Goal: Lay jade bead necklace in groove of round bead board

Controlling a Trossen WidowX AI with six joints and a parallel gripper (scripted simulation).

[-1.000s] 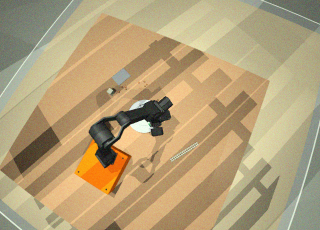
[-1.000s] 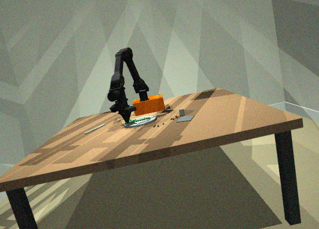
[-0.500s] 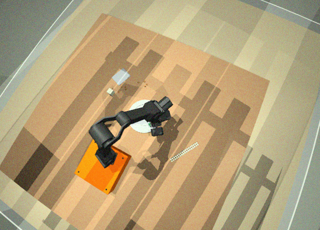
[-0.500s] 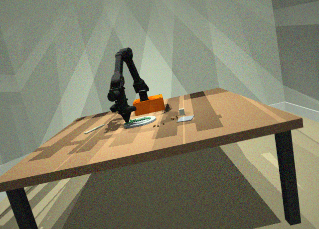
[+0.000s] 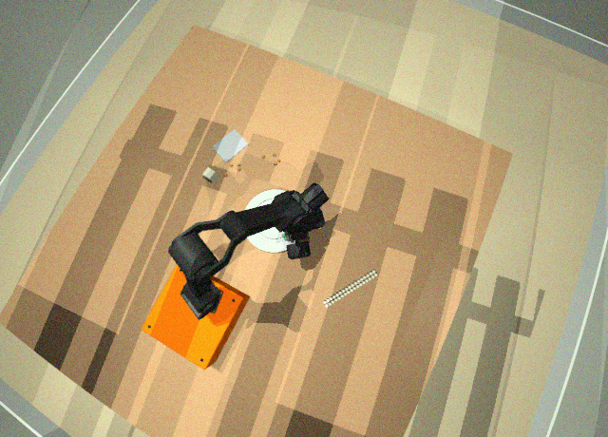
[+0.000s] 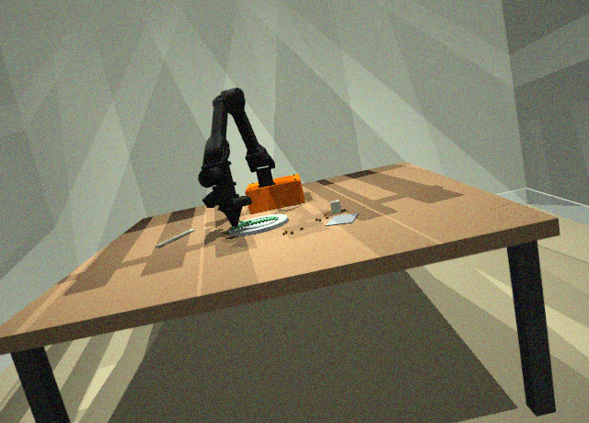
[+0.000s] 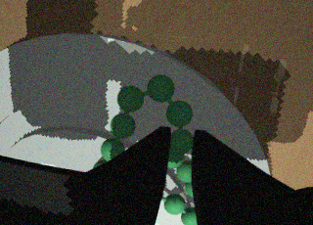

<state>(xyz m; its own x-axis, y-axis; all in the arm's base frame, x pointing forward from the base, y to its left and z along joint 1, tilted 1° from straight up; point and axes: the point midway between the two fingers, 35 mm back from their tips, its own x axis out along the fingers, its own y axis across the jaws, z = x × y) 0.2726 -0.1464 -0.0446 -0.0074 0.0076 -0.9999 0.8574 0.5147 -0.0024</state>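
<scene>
Right now my gripper tip is 1 cm short of the round bead board, 8 cm to the right of it and 1 cm above it. From my gripper tip the other things lie so: grey flat plate 20 cm ahead, 32 cm to the left, 1 cm below; then small white cube 7 cm ahead, 33 cm to the left.
</scene>
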